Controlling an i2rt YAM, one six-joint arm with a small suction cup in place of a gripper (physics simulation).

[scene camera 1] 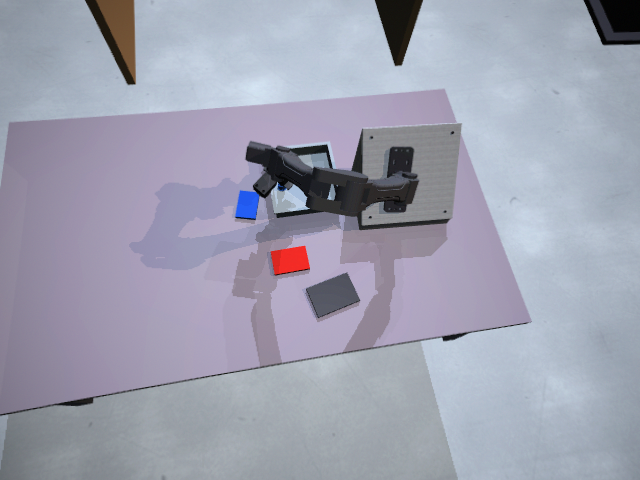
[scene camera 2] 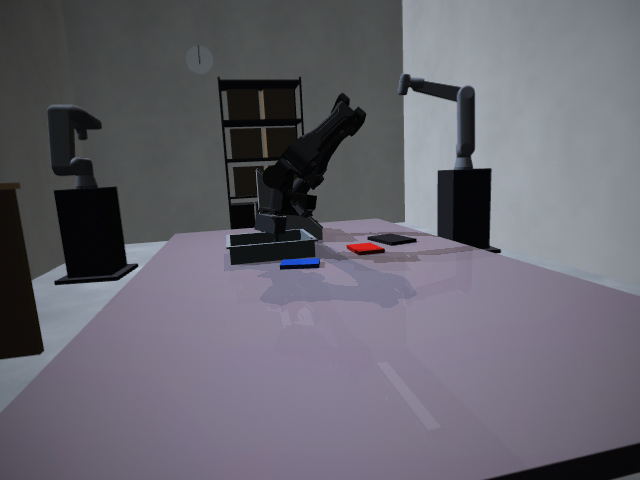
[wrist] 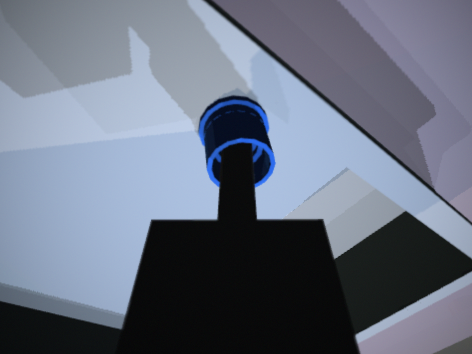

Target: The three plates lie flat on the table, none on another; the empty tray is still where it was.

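Seen in the pictures: end effector, tool point: (scene camera 1: 281, 187) (scene camera 2: 273, 260) (wrist: 236, 118); arm's base, origin of the base link: (scene camera 1: 397, 180).
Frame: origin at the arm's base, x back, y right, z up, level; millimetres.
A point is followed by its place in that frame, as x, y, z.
Note:
A blue plate (scene camera 1: 247, 205) @[-465, -5, -131] (scene camera 2: 299, 263) @[-485, 2, -131] lies flat on the table beside the tray. A red plate (scene camera 1: 290, 260) @[-333, -200, -131] (scene camera 2: 364, 248) @[-356, -191, -131] and a larger dark grey plate (scene camera 1: 332, 295) @[-211, -316, -132] (scene camera 2: 391, 239) @[-242, -304, -132] lie flat on the table, apart from each other and from the blue one. The grey tray (scene camera 1: 315, 149) @[-233, 197, -114] (scene camera 2: 268, 254) @[-387, 80, -123] (wrist: 100, 200) @[-281, 49, -139] stands on the table with no plate showing in it; the arm covers part of it. My blue suction cup (scene camera 1: 281, 187) (wrist: 236, 125) is down inside the tray, its tip against the tray floor, and holds on to it.
The arm's slanted base board (scene camera 1: 434, 175) @[115, 11, 5] stands close beside the tray. The arm's links hang over the tray. In scene camera 2, a shelf rack (scene camera 2: 258, 82) and two other arms (scene camera 2: 466, 124) (scene camera 2: 61, 139) on dark pedestals stand beyond the table.

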